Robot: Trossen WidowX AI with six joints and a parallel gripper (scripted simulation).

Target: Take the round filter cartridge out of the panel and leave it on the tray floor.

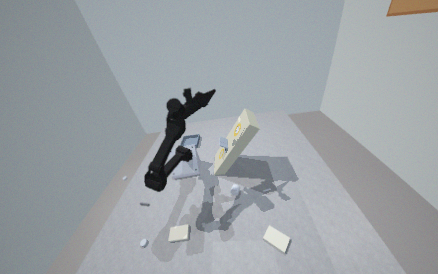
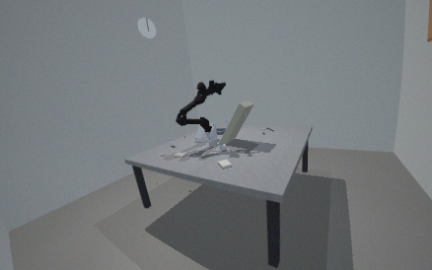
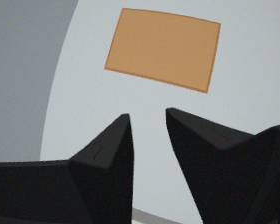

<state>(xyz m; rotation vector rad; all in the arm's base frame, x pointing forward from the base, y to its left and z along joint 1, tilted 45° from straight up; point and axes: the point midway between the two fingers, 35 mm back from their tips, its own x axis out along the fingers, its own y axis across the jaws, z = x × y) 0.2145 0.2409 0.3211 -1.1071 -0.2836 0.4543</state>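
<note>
Now: the round filter cartridge 26 cm below my gripper tip, 10 cm ahead of it and 2 cm to the left of it. Round my gripper tip: cream service panel 33 cm below, 5 cm ahead, 2 cm to the left; grey tray 50 cm below, 33 cm to the left, 30 cm behind.
</note>
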